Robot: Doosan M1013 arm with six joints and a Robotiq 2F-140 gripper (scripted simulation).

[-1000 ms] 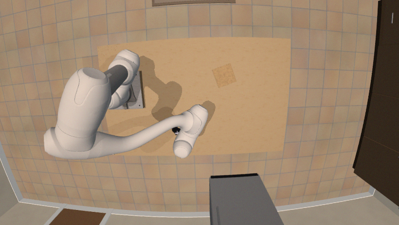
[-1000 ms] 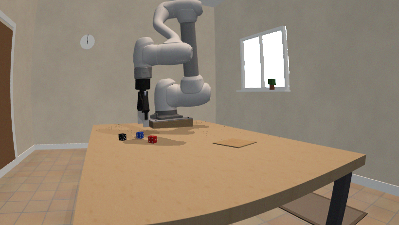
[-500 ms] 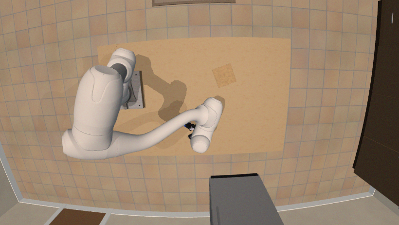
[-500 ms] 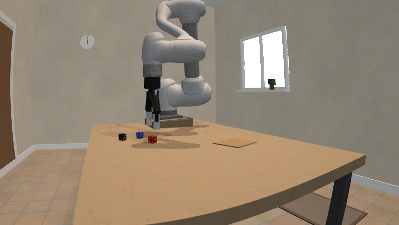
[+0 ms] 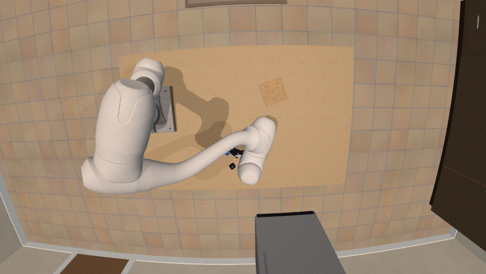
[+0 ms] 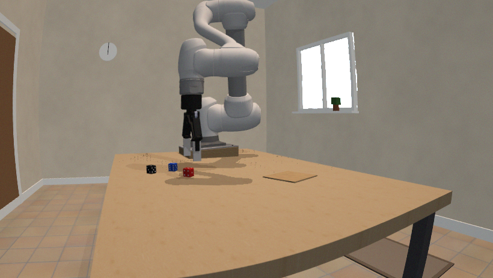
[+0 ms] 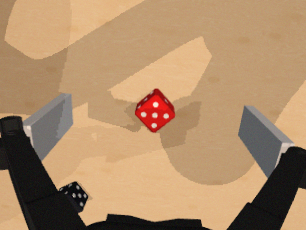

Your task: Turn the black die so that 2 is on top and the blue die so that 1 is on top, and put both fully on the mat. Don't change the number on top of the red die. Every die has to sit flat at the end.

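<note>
Right now my hand is 130 mm to the left of the black die, 120 mm past it and 60 mm above it. From my hand the other things lie so: red die 60 mm below, 10 mm to the right; blue die 140 mm behind, 60 mm below, 30 mm to the right; cork mat 280 mm to the left, 200 mm ahead, 70 mm below.
</note>
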